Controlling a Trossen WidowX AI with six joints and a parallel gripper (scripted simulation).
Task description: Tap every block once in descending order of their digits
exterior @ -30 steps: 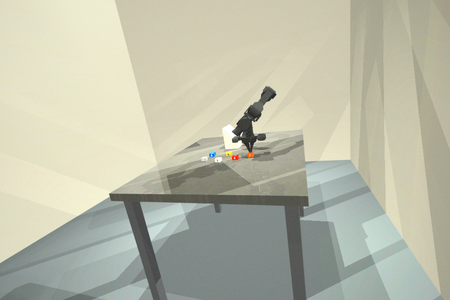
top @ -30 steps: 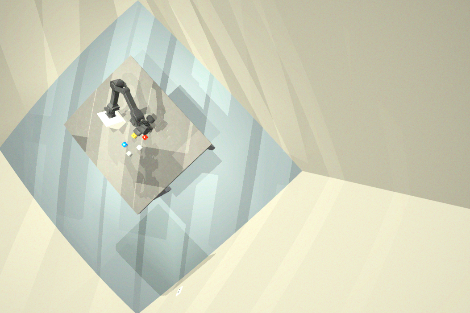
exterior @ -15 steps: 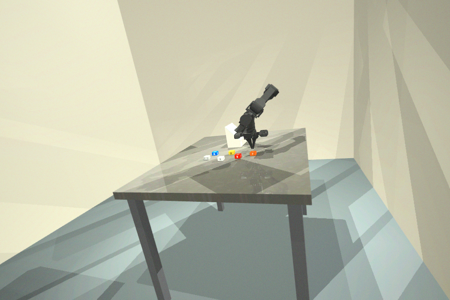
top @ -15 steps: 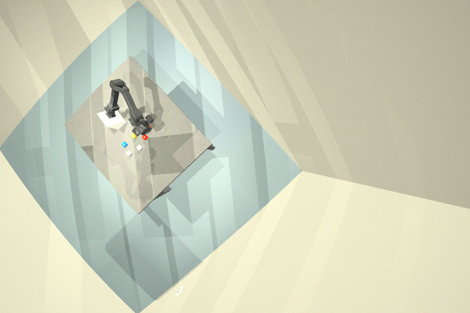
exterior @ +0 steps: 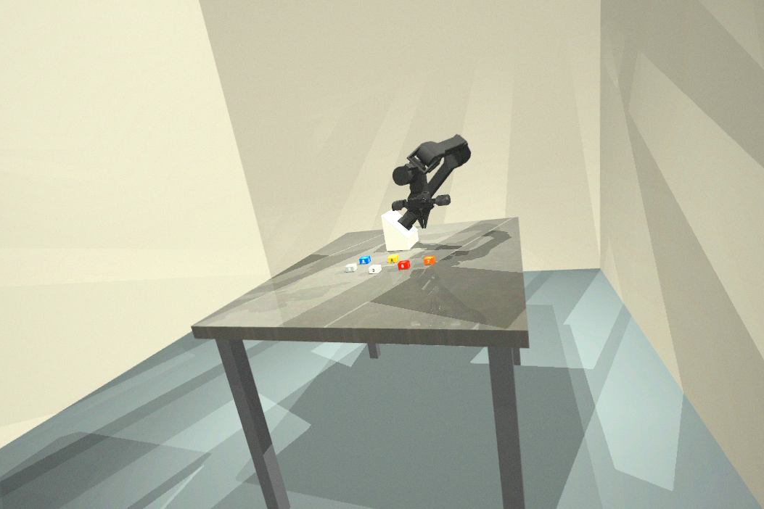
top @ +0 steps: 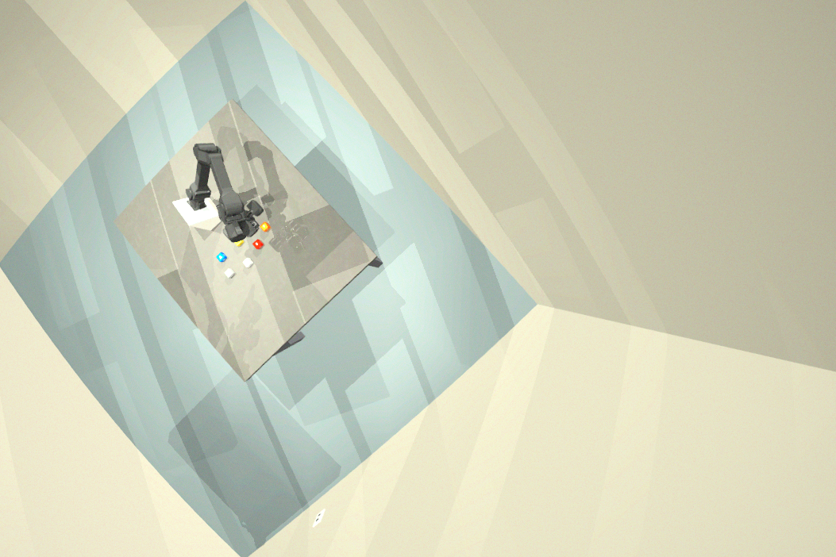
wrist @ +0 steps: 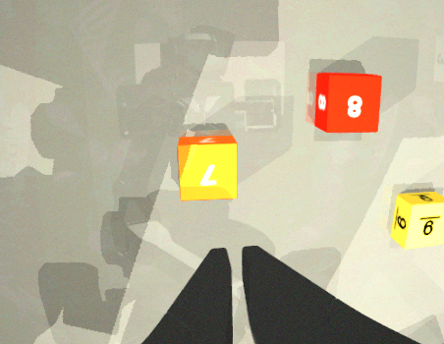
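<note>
Now: gripper tip 26 cm to the left of the blue block, 11 cm above it and 6 cm past it. From my gripper tip the other things lie so: yellow block 14 cm to the right, 11 cm below, 5 cm behind; then orange block 11 cm below, 1 cm behind; then red block 11 cm below, 8 cm to the right, 3 cm ahead.
</note>
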